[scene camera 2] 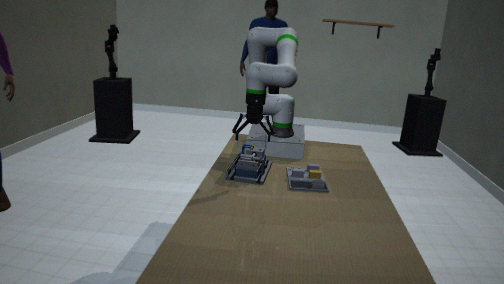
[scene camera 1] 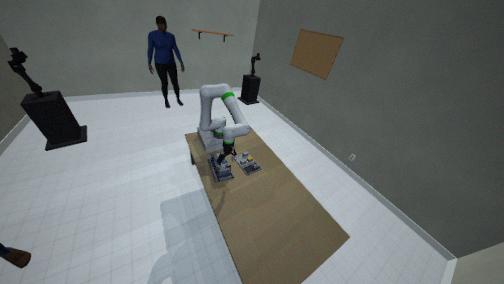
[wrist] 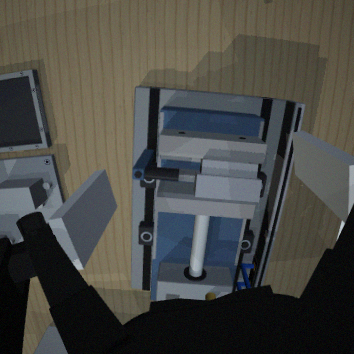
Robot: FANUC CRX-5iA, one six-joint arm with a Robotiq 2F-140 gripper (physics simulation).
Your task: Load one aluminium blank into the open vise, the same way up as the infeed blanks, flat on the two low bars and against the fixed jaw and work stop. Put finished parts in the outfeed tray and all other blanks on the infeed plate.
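My gripper is wide open and empty above the vise, its fingers apart on either side. In the wrist view a grey stepped blank lies between the fixed jaw and the moving jaw, near the jaws' right end. The work stop's rod reaches its left side. The low bars under it are hidden. More grey blanks and a yellow block stand on the infeed plate.
The dark outfeed tray adjoins the infeed plate; a grey part shows at its right in scene camera 2. A blue clamp is at the vise's lower right. The robot base stands behind the vise. A person stands beyond the table.
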